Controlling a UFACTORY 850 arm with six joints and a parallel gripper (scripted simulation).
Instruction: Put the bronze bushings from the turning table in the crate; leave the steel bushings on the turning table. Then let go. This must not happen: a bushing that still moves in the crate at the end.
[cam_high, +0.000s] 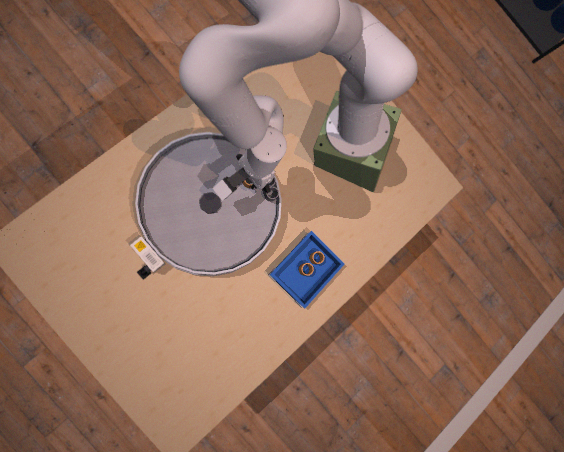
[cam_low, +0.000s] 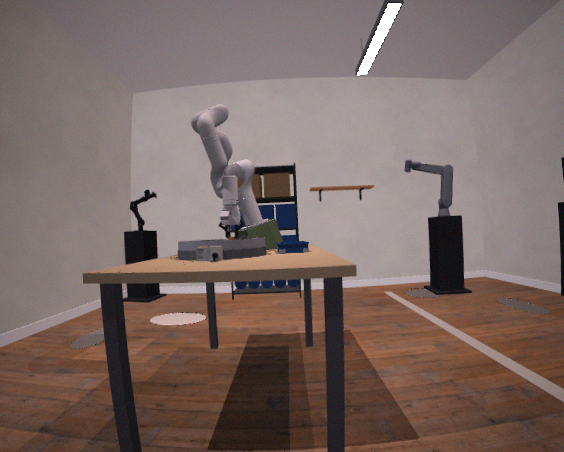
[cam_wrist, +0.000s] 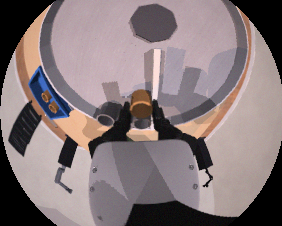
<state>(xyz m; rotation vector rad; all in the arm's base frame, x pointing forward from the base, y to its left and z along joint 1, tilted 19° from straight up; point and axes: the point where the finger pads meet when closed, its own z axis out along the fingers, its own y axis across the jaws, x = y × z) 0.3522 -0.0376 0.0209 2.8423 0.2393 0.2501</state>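
Now: hand 32 cm to the right of the blue crate, 8 cm above it and 1 cm past it. Round my hand: round grey turning table (13 cm ahead, 5 cm below).
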